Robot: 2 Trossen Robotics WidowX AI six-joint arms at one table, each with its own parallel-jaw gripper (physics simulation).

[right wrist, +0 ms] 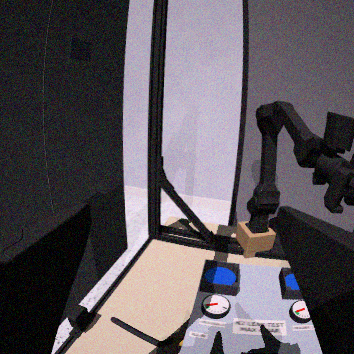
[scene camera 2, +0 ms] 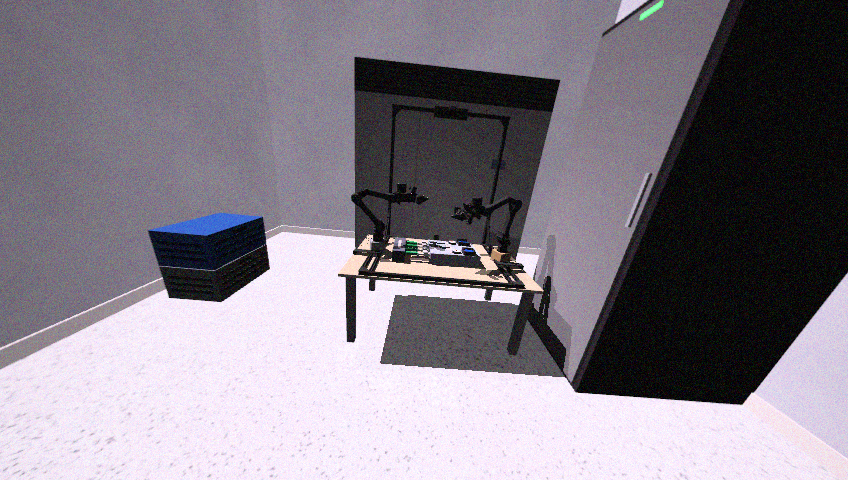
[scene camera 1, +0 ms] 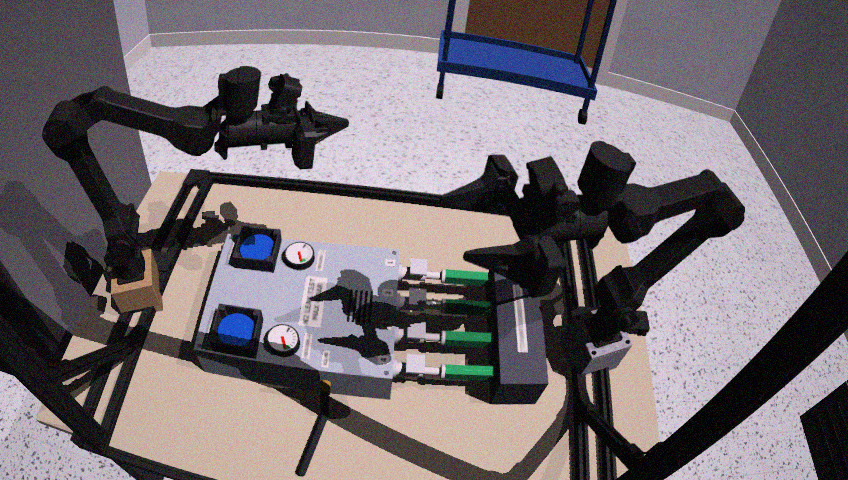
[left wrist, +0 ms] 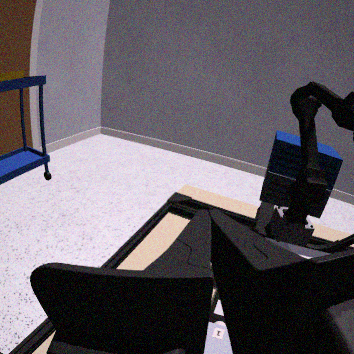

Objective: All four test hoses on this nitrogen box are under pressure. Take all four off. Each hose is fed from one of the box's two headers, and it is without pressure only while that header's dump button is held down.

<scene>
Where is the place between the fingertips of the left gripper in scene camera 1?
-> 348, 123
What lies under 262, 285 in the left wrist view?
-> The left gripper.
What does the left gripper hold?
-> Nothing.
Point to a blue dump button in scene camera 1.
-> At 237, 329
</scene>
